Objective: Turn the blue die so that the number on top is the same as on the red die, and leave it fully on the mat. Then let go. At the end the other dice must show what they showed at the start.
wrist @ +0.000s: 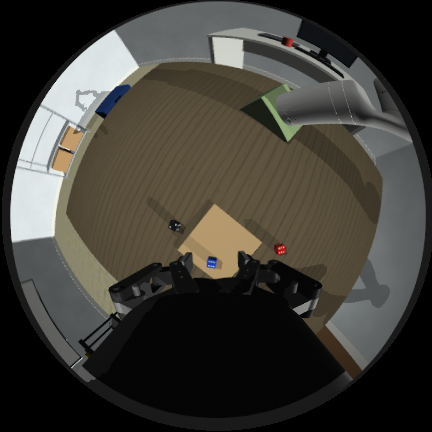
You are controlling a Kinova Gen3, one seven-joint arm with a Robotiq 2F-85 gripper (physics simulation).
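Pixels of known places: gripper, between the fingertips: [214,258]; arm's base, origin of its link: [287,109].
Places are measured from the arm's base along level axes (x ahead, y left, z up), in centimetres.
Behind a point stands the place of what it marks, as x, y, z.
Observation:
The blue die [212,262] @[41.9, 3.8, -2.2] sits on the tan mat [220,225] @[34.4, 1.0, -4.1], near the mat's edge closest to the gripper. White pips show on it, but they are too small to count surely. The red die [280,249] @[31.7, 15.2, -2.5] lies on the table to the right of the mat, with white pips that are also hard to count. My gripper [214,258] @[37.2, 2.4, 8.0] is open, with nothing between its fingers. In the view the blue die appears between the two fingertips, and the gripper hangs above it. The gripper's body hides the mat's near corner.
A black die [174,225] @[39.7, -7.5, -2.5] lies on the brown wooden table [175,150] @[24.6, -18.7, -4.5] left of the mat. A green block-shaped stand [272,112] @[5.7, -2.6, 1.0] is at the far right, by the grey arm. A blue box [113,101] is at the far left edge.

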